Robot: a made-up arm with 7 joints. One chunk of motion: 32 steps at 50 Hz.
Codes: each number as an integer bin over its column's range. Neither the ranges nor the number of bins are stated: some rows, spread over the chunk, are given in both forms.
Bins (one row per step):
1: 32 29 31 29 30 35
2: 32 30 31 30 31 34
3: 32 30 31 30 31 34
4: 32 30 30 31 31 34
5: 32 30 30 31 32 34
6: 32 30 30 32 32 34
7: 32 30 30 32 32 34
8: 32 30 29 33 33 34
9: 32 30 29 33 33 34
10: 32 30 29 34 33 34
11: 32 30 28 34 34 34
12: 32 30 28 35 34 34
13: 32 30 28 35 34 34
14: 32 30 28 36 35 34
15: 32 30 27 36 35 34
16: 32 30 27 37 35 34
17: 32 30 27 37 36 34
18: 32 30 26 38 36 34
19: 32 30 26 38 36 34
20: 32 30 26 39 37 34
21: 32 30 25 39 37 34
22: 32 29 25 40 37 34
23: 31 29 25 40 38 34
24: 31 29 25 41 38 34
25: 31 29 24 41 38 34
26: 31 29 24 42 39 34
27: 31 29 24 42 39 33
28: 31 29 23 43 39 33
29: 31 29 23 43 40 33
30: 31 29 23 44 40 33
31: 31 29 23 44 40 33
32: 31 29 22 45 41 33
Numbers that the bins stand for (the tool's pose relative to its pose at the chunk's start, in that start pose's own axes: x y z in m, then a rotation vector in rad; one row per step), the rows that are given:
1: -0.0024 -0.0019 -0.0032 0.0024 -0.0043 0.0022
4: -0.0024 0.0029 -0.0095 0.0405 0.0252 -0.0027
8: -0.0024 0.0029 -0.0159 0.0786 0.0843 -0.0027
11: -0.0024 0.0029 -0.0222 0.0976 0.1138 -0.0027
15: -0.0024 0.0029 -0.0286 0.1357 0.1433 -0.0027
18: -0.0024 0.0029 -0.0349 0.1738 0.1729 -0.0027
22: -0.0024 -0.0019 -0.0413 0.2119 0.2024 -0.0027
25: -0.0076 -0.0019 -0.0476 0.2310 0.2319 -0.0027
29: -0.0076 -0.0019 -0.0540 0.2690 0.2910 -0.0076
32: -0.0076 -0.0019 -0.0603 0.3071 0.3205 -0.0076
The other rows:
2: -0.0024 0.0029 -0.0032 0.0214 0.0252 -0.0027
3: -0.0024 0.0029 -0.0032 0.0214 0.0252 -0.0027
5: -0.0024 0.0029 -0.0095 0.0405 0.0548 -0.0027
6: -0.0024 0.0029 -0.0095 0.0595 0.0548 -0.0027
7: -0.0024 0.0029 -0.0095 0.0595 0.0548 -0.0027
9: -0.0024 0.0029 -0.0159 0.0786 0.0843 -0.0027
10: -0.0024 0.0029 -0.0159 0.0976 0.0843 -0.0027
12: -0.0024 0.0029 -0.0222 0.1167 0.1138 -0.0027
13: -0.0024 0.0029 -0.0222 0.1167 0.1138 -0.0027
14: -0.0024 0.0029 -0.0222 0.1357 0.1433 -0.0027
16: -0.0024 0.0029 -0.0286 0.1548 0.1433 -0.0027
17: -0.0024 0.0029 -0.0286 0.1548 0.1729 -0.0027
19: -0.0024 0.0029 -0.0349 0.1738 0.1729 -0.0027
20: -0.0024 0.0029 -0.0349 0.1929 0.2024 -0.0027
21: -0.0024 0.0029 -0.0413 0.1929 0.2024 -0.0027
23: -0.0076 -0.0019 -0.0413 0.2119 0.2319 -0.0027
24: -0.0076 -0.0019 -0.0413 0.2310 0.2319 -0.0027
26: -0.0076 -0.0019 -0.0476 0.2500 0.2614 -0.0027
27: -0.0076 -0.0019 -0.0476 0.2500 0.2614 -0.0076
28: -0.0076 -0.0019 -0.0540 0.2690 0.2614 -0.0076
30: -0.0076 -0.0019 -0.0540 0.2881 0.2910 -0.0076
31: -0.0076 -0.0019 -0.0540 0.2881 0.2910 -0.0076

